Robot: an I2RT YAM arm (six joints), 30 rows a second.
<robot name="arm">
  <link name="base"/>
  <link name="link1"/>
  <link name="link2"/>
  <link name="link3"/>
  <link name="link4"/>
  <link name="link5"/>
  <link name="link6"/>
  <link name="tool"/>
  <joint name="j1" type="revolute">
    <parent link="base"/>
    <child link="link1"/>
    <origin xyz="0 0 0.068"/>
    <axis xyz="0 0 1"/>
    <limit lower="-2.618" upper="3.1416"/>
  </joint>
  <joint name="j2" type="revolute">
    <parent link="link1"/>
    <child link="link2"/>
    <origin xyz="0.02 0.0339 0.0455"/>
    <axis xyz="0 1 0"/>
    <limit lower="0" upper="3.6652"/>
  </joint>
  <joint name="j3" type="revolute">
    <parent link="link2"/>
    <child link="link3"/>
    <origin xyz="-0.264 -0.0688 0"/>
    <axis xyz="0 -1 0"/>
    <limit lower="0" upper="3.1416"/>
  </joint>
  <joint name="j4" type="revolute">
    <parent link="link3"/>
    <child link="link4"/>
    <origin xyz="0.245 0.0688 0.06"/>
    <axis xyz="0 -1 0"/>
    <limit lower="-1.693" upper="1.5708"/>
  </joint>
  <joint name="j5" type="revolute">
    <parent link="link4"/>
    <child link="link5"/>
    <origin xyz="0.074 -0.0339 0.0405"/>
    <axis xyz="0 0 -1"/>
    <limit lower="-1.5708" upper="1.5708"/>
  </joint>
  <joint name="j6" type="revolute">
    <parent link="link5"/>
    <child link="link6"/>
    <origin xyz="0.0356 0 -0.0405"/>
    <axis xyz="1 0 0"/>
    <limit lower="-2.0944" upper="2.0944"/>
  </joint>
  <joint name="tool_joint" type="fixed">
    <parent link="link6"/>
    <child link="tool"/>
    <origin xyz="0 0 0" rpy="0 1.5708 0"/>
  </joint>
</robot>
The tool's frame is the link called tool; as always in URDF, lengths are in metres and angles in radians.
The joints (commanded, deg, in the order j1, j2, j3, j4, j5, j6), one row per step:
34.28 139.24 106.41 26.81 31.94 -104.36
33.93 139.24 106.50 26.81 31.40 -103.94
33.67 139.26 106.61 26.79 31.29 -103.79
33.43 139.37 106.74 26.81 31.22 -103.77
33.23 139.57 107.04 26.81 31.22 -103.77
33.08 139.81 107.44 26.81 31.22 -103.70
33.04 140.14 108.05 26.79 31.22 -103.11
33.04 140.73 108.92 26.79 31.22 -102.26
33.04 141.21 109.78 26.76 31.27 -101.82
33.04 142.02 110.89 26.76 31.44 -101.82
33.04 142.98 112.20 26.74 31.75 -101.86
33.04 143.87 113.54 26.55 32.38 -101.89
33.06 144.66 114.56 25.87 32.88 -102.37
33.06 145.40 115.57 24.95 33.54 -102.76
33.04 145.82 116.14 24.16 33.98 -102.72
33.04 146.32 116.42 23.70 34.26 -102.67
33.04 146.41 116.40 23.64 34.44 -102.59
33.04 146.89 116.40 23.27 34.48 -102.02
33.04 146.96 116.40 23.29 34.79 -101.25
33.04 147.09 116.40 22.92 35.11 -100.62
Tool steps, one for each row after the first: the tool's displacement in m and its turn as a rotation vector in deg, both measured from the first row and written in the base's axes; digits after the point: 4 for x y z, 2 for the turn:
0.0019 -0.0025 0.0005 0.52 -0.03 0.15
0.0035 -0.0045 0.0009 0.71 -0.07 -0.01
0.0050 -0.0062 0.0007 0.76 -0.10 -0.19
0.0067 -0.0075 0.0006 0.82 -0.19 -0.39
0.0082 -0.0082 0.0007 0.97 -0.32 -0.54
0.0096 -0.0078 0.0012 1.70 -0.52 -0.63
0.0114 -0.0066 0.0008 2.70 -0.72 -0.70
0.0131 -0.0056 0.0013 3.33 -1.00 -0.77
0.0154 -0.0042 0.0002 3.48 -1.27 -0.94
0.0181 -0.0026 -0.0012 3.60 -1.56 -1.24
0.0206 -0.0014 -0.0022 3.67 -1.82 -1.86
0.0225 -0.0002 -0.0049 2.91 -1.50 -2.31
0.0243 0.0006 -0.0078 2.10 -1.01 -2.94
0.0254 0.0008 -0.0099 1.74 -0.51 -3.41
0.0262 0.0011 -0.0139 1.38 0.02 -3.70
0.0262 0.0010 -0.0150 1.34 0.15 -3.88
0.0266 0.0012 -0.0204 1.42 0.85 -3.99
0.0266 0.0011 -0.0211 2.13 0.86 -4.37
0.0267 0.0009 -0.0230 2.44 1.24 -4.76

